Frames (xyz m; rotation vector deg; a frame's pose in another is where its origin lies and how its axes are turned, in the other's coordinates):
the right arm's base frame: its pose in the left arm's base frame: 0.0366 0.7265 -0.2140 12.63 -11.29 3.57
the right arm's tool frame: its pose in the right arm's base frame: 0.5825 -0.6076 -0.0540 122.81 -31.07 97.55
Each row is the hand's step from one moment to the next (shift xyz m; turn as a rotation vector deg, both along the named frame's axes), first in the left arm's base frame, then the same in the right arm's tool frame.
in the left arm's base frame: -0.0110 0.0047 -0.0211 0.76 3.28 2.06
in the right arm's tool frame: -0.0218 0.0058 -0.0088 1.05 -3.69 -0.92
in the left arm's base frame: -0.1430 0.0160 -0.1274 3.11 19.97 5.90
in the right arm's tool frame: -0.1301 0.0785 -0.1177 -0.01 -20.18 -6.00
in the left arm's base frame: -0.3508 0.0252 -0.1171 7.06 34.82 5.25
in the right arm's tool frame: -0.1280 0.1558 -0.3110 -4.80 -34.62 -8.26
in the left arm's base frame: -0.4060 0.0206 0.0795 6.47 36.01 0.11
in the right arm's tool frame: 0.0602 0.1340 -0.3873 -10.07 -34.12 -8.53
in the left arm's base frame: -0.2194 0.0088 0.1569 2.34 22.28 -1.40
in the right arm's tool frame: 0.1423 0.0459 -0.2246 -7.68 -20.04 -6.57
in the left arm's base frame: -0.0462 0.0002 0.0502 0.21 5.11 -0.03
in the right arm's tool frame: 0.0469 0.0068 -0.0491 -1.49 -4.53 -1.85
